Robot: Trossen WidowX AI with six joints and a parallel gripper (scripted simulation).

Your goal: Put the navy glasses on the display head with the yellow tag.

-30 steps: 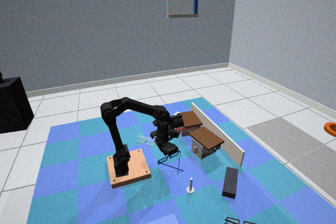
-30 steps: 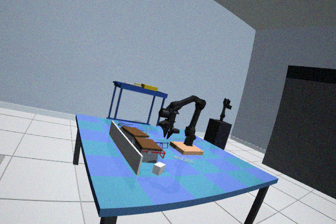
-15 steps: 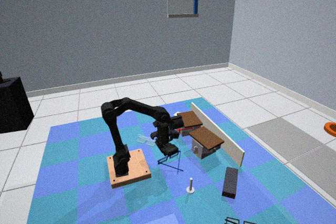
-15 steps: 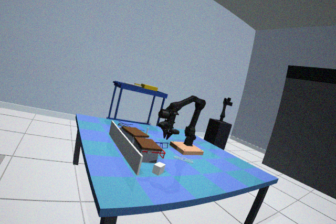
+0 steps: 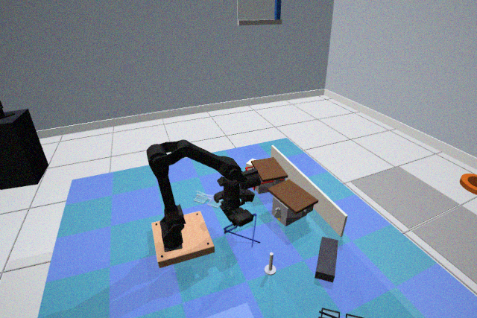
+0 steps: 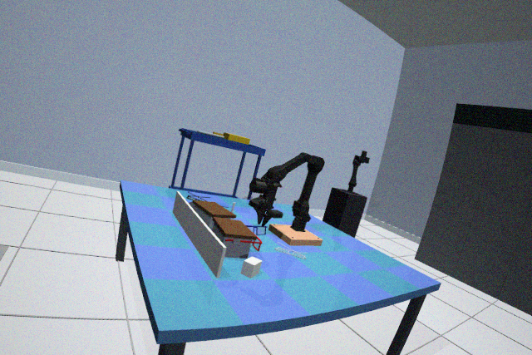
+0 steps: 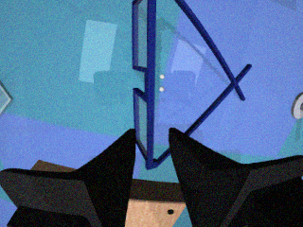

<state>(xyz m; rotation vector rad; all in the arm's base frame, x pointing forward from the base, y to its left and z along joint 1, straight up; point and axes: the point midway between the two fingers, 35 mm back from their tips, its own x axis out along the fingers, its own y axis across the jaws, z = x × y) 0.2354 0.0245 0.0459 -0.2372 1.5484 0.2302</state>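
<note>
The white peg is 70 mm ahead of my gripper tip, 210 mm to the right of it and 20 mm below it. From my gripper tip the other things lie so: long white board 370 mm ahead, 140 mm to the left, 10 mm above; then clear glasses 60 mm behind, 210 mm to the left, 30 mm below; then dark box 270 mm ahead, 240 mm to the right, 30 mm below.
</note>
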